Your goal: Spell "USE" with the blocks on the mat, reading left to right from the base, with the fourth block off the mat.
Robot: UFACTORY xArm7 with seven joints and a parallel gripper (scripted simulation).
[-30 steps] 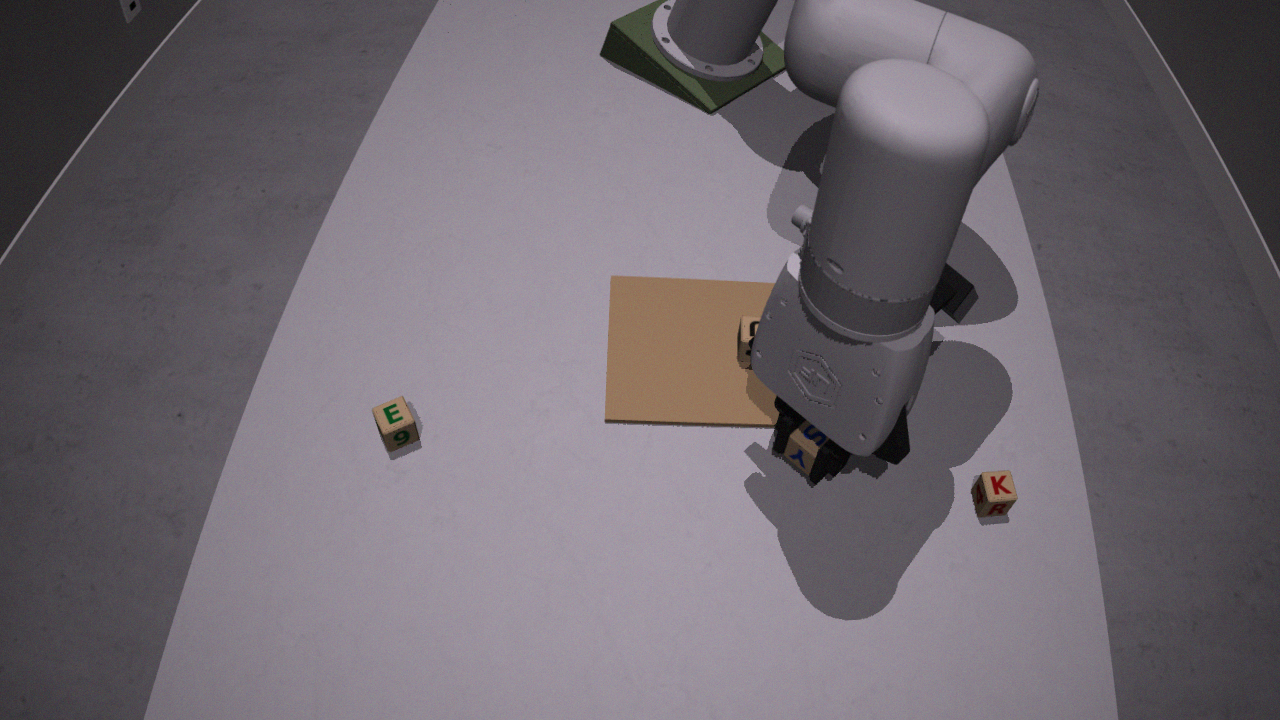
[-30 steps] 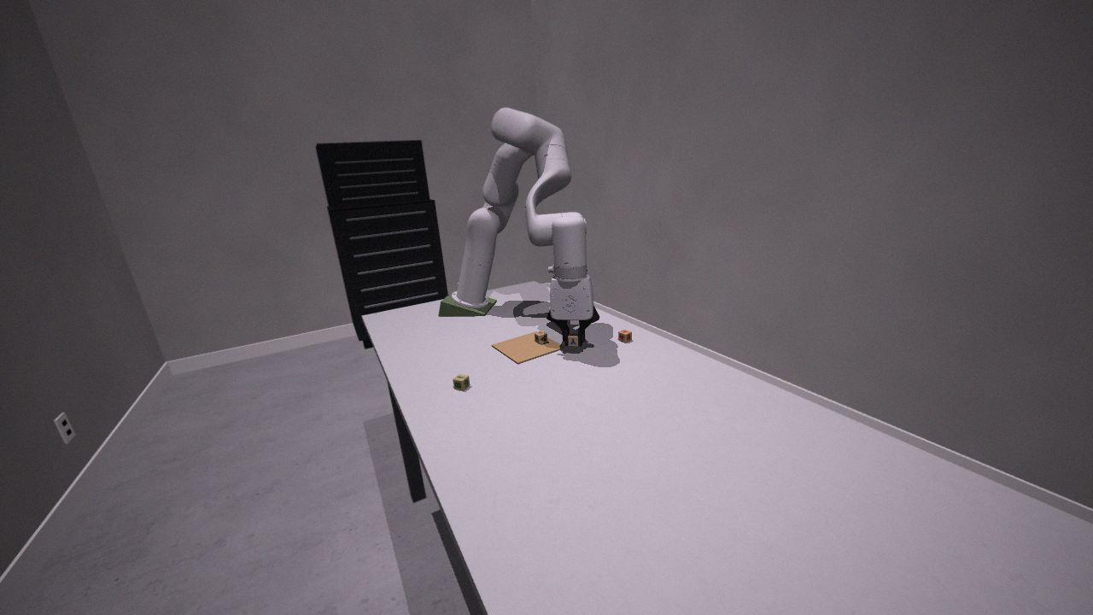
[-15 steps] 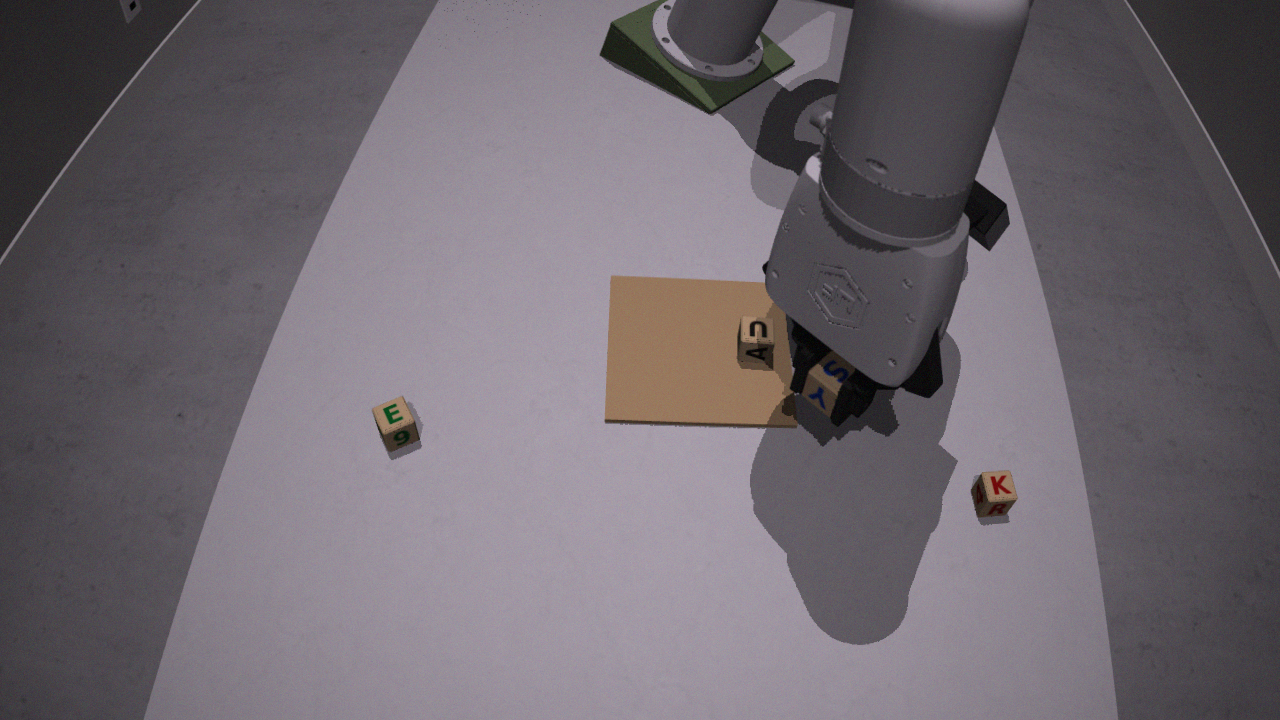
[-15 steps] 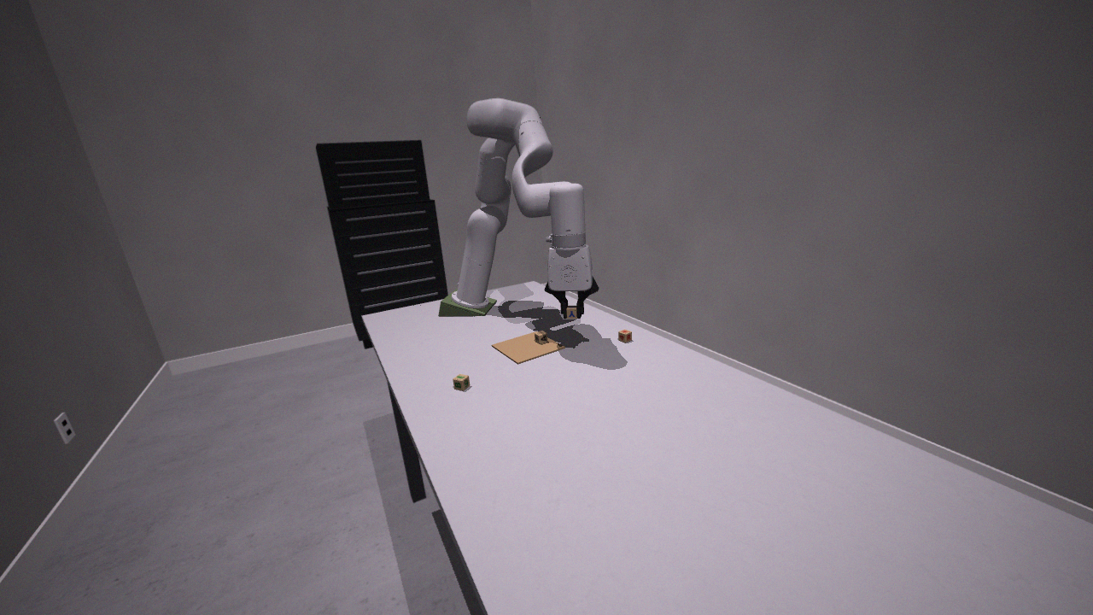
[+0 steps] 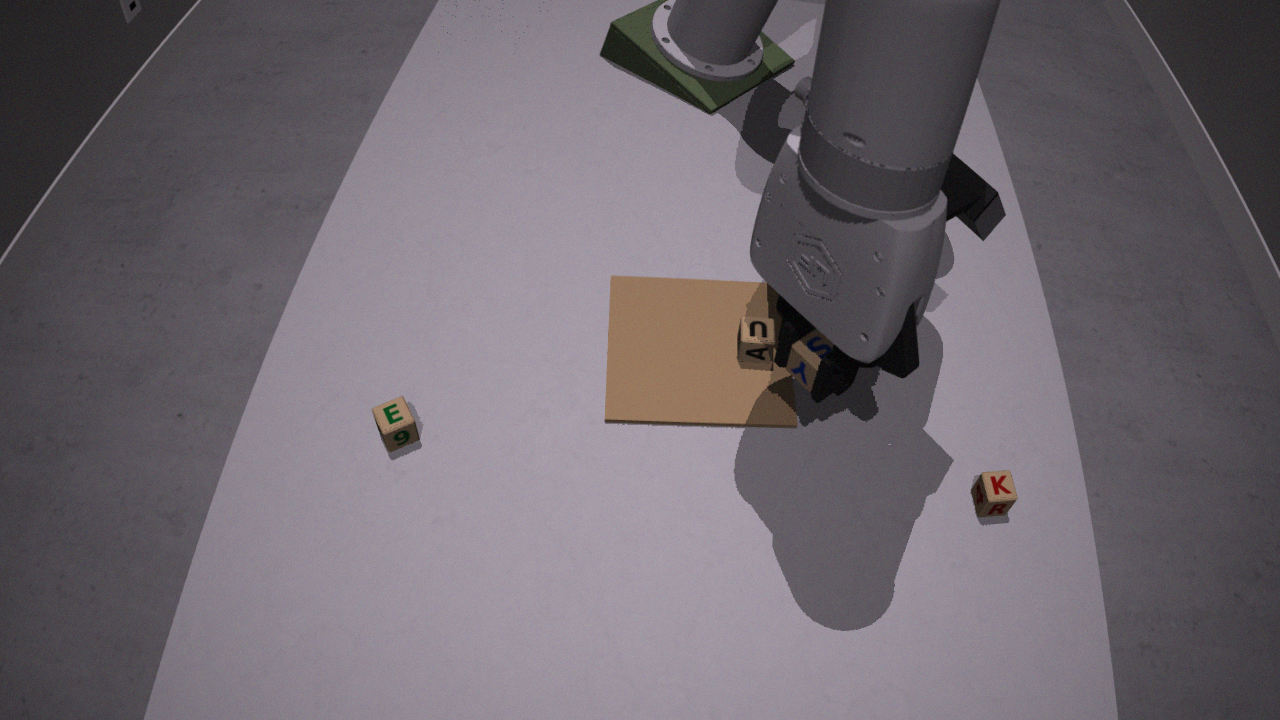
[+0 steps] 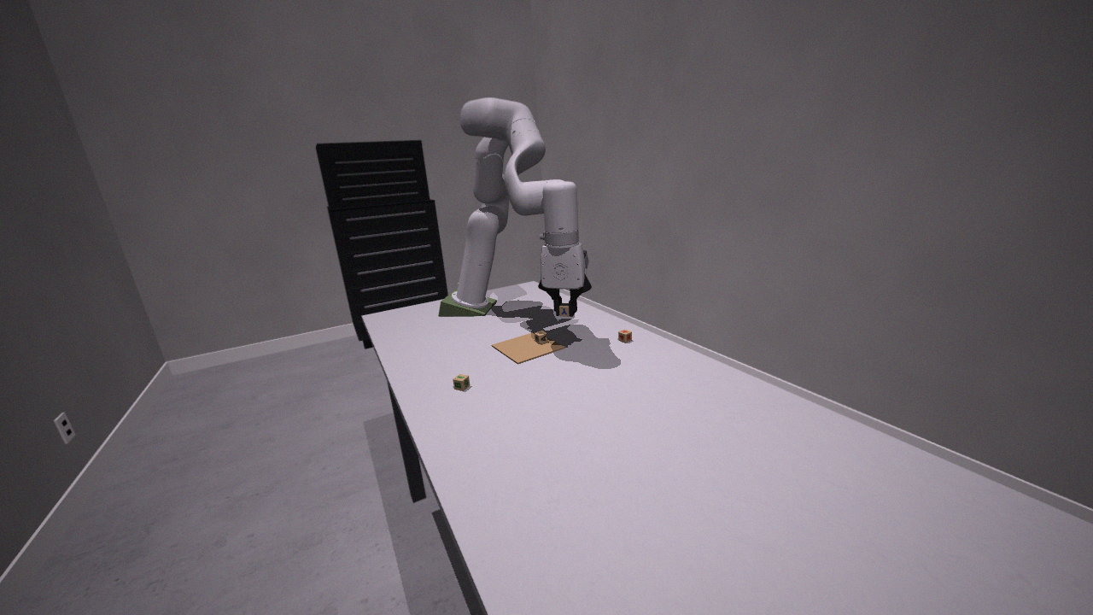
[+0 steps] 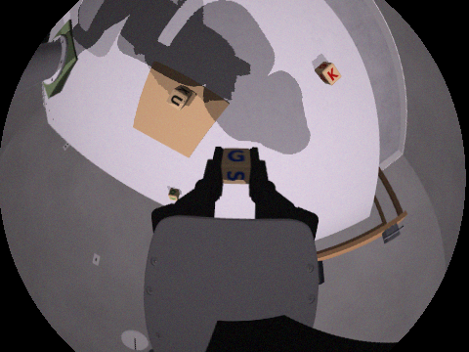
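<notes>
Right now the tan mat is 120 mm below my hand, 90 mm behind it and 60 mm to the right of it. Also, from my hand: U block (100 mm below, 90 mm behind, 20 mm to the right); then K block (160 mm to the left, 110 mm below, 30 mm ahead); then S block (10 mm below).
</notes>
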